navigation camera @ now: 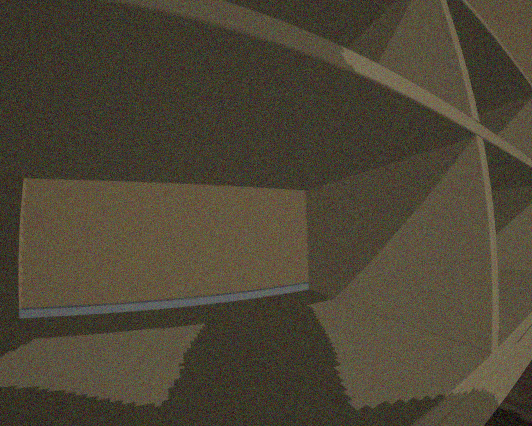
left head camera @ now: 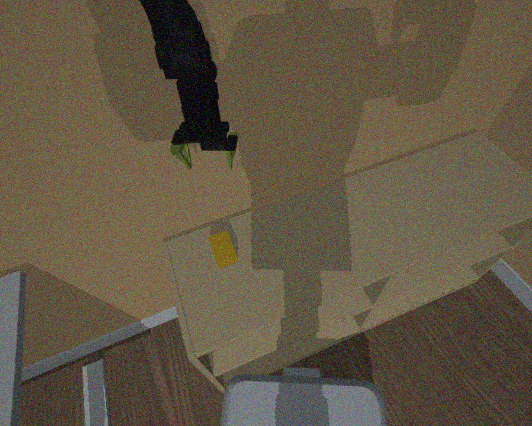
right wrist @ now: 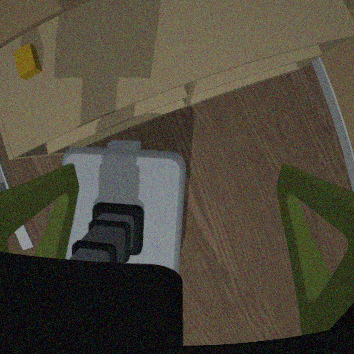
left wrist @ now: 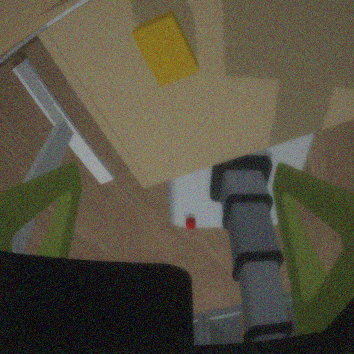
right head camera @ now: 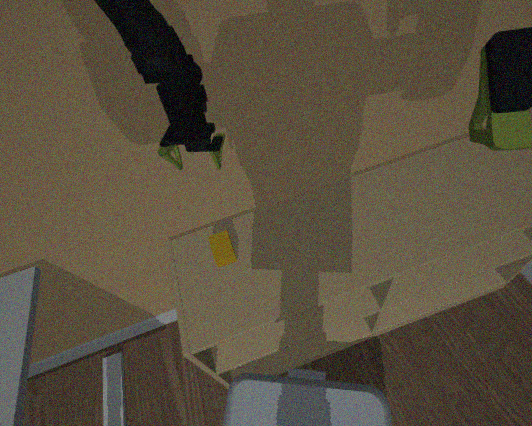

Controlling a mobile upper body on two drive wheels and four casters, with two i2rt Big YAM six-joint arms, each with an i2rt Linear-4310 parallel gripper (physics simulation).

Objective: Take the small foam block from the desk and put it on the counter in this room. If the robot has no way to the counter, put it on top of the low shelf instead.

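Places are measured from the left arm's base along level axes (x left, y ahead, z down), in metres.
Pixels of known places: left gripper, between the fingertips: [left head camera: 210, 167] [left wrist: 176, 173] [right head camera: 200, 168]; right gripper, between the fingertips: [right wrist: 177, 174].
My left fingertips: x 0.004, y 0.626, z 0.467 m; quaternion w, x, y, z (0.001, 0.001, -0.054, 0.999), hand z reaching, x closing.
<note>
Behind a point stands the place of what it marks.
The yellow foam block [left head camera: 223, 249] @(y 0.575, x 0.013, z 0.755 m) [right head camera: 223, 248] @(y 0.577, x 0.010, z 0.755 m) [left wrist: 166, 49] @(y 0.592, x 0.019, z 0.755 m) [right wrist: 26, 61] @(y 0.580, x 0.009, z 0.755 m) lies on a light tan furniture top [left head camera: 425, 200] @(y 0.796, x -0.619, z 0.800 m) [right head camera: 425, 210] @(y 0.755, x -0.583, z 0.800 m) [left wrist: 125, 105] @(y 0.480, x 0.090, z 0.800 m) [right wrist: 225, 40] @(y 0.667, x -0.563, z 0.800 m), near its far left corner in the head views. I cannot tell whether this top is the desk or the low shelf. My left gripper [left head camera: 211, 167] @(y 0.626, x 0.004, z 0.468 m) [right head camera: 200, 168] @(y 0.626, x 0.004, z 0.468 m) [left wrist: 176, 173] @(y 0.626, x 0.004, z 0.468 m) is open and empty, above and apart from the block. My right gripper [right wrist: 177, 174] @(y 0.343, x -0.445, z 0.133 m) [right head camera: 500, 140] is open and empty, far from the block at the right of the right head view. No separate counter can be made out.
My pale base [left head camera: 250, 402] @(y 0.237, x -0.057, z 1.150 m) [right head camera: 255, 402] @(y 0.236, x -0.066, z 1.150 m) [right wrist: 160, 200] @(y 0.129, x -0.396, z 1.150 m) stands close to the furniture's near edge, on a brown wooden floor [left head camera: 440, 350] @(y 0.488, x -0.805, z 1.409 m) [right wrist: 235, 200] @(y 0.100, x -0.755, z 1.410 m). A grey upright panel [left head camera: 7, 345] [right head camera: 12, 340] is at the left. The navigation view shows a tan wall section [navigation camera: 165, 245] @(y 0.762, x -0.011, z 1.209 m) with a bluish baseboard.
</note>
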